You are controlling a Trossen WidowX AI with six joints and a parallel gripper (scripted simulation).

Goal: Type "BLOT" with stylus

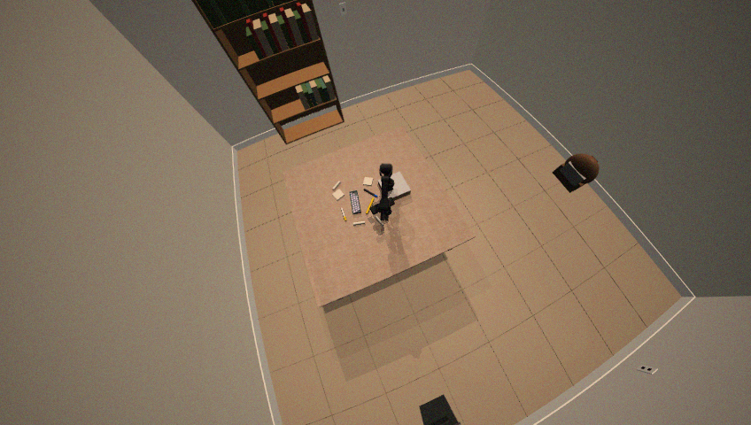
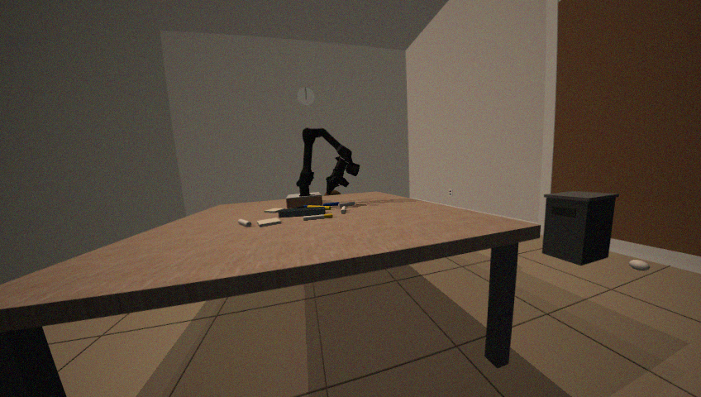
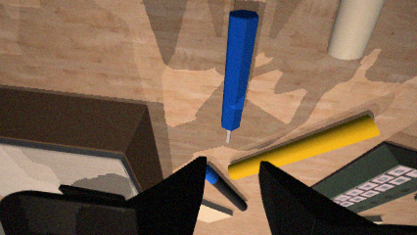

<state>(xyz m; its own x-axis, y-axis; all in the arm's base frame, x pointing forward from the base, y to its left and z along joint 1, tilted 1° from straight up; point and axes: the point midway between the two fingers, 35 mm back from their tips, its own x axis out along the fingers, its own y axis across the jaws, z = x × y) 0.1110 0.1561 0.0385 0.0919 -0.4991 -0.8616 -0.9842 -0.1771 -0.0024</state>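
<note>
Now: gripper tip 6 cm above the blue stylus and 2 cm to the left of it. From my gripper tip the other things lie so: yellow pen: 8 cm ahead, 6 cm below, 5 cm to the right; then cream pad: 31 cm ahead, 25 cm to the right, 6 cm below.
</note>
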